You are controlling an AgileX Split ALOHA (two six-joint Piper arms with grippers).
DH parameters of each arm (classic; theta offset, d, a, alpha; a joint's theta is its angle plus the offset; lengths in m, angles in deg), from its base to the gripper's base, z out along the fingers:
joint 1: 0 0.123 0 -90
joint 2: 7.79 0 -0.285 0
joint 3: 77.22 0 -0.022 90
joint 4: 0 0.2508 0 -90
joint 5: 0 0 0.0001 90
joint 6: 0 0.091 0 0
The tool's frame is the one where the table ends.
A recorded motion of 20 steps. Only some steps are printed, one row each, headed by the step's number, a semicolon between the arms.
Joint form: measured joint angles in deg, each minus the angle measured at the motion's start. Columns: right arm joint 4, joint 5, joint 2, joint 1, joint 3, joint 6; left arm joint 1, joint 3, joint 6, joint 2, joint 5, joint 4.
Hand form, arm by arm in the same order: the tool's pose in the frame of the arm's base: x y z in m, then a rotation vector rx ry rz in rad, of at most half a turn. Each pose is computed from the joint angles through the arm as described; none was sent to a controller.
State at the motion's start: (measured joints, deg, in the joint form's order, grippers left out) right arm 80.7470 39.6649 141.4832 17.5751 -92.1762 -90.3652; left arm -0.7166 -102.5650 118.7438 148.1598 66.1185 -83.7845
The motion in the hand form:
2: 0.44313 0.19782 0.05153 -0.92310 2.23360 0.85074; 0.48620 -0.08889 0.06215 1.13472 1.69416 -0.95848
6: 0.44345 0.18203 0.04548 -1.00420 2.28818 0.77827; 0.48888 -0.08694 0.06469 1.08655 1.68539 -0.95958
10: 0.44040 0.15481 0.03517 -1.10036 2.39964 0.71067; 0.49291 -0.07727 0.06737 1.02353 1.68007 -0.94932
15: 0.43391 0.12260 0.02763 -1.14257 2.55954 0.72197; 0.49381 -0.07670 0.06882 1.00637 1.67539 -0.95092
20: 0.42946 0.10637 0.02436 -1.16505 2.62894 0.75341; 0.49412 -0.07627 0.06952 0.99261 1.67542 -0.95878
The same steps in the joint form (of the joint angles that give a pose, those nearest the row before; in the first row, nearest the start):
2: -2.63 -0.45 0.00 -0.19 -0.02 0.95; 0.00 0.00 0.00 0.00 0.00 -0.26
6: -11.29 -0.63 0.00 -1.69 -0.02 4.55; 0.26 0.00 0.17 0.00 -0.05 -2.62
10: -24.20 1.36 0.13 -4.34 0.37 11.42; 1.40 0.00 0.45 0.00 -0.11 -5.09
15: -35.64 7.51 0.36 -7.82 0.50 19.82; 1.47 0.00 0.45 -0.05 -0.06 -5.96
20: -39.56 11.48 0.64 -9.72 0.55 22.05; 1.54 0.00 0.09 -0.05 0.14 -6.42

